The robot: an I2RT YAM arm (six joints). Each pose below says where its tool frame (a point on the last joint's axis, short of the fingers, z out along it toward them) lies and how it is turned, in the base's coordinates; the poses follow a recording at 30 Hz.
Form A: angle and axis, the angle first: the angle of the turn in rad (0 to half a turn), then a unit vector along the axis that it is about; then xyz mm.
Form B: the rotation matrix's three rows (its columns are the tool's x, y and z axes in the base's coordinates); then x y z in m. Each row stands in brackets. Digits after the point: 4 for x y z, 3 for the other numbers.
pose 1, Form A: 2.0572 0.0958 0.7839 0.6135 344.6 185.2 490.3
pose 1, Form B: [[-0.454 -0.432 0.779], [0.653 0.434 0.621], [-0.607 0.790 0.085]], [0.3446 0.1852 0.4903]
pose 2, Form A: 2.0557 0.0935 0.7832 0.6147 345.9 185.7 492.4
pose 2, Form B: [[-0.453 -0.436 0.777], [0.651 0.433 0.623], [-0.609 0.789 0.088]], [0.3459 0.1857 0.4924]
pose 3, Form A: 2.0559 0.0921 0.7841 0.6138 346.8 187.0 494.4
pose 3, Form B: [[-0.454 -0.437 0.777], [0.649 0.435 0.624], [-0.611 0.787 0.086]], [0.3468 0.1870 0.4944]
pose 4, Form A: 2.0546 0.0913 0.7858 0.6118 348.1 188.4 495.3
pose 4, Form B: [[-0.453 -0.436 0.777], [0.647 0.439 0.623], [-0.614 0.785 0.083]], [0.3481 0.1884 0.4953]
